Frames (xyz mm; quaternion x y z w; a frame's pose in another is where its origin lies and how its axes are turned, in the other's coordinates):
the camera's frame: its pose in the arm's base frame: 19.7 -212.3 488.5 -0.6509 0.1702 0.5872 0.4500
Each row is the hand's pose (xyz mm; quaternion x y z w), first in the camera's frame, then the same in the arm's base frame.
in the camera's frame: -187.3 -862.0 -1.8 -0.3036 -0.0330 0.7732 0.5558
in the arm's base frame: 620.1 191.7 992.9 0.3474 -0.4048 -0.7475 0.3959
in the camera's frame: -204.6 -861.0 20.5 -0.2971 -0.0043 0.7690 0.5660
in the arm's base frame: 601.4 203.4 1010.5 0.3687 -0.4205 -0.7318 0.3895
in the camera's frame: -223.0 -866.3 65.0 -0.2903 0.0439 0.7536 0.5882
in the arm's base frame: 573.5 235.6 1033.6 0.4110 -0.4399 -0.7053 0.3742
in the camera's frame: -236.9 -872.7 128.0 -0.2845 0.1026 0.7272 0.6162
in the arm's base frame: 536.3 284.2 1054.8 0.4656 -0.4573 -0.6707 0.3524
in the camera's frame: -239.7 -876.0 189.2 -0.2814 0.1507 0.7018 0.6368
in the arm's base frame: 500.6 333.2 1064.5 0.5102 -0.4678 -0.6396 0.3344
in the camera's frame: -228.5 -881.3 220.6 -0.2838 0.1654 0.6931 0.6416
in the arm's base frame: 488.2 364.2 1059.2 0.5245 -0.4681 -0.6293 0.3312
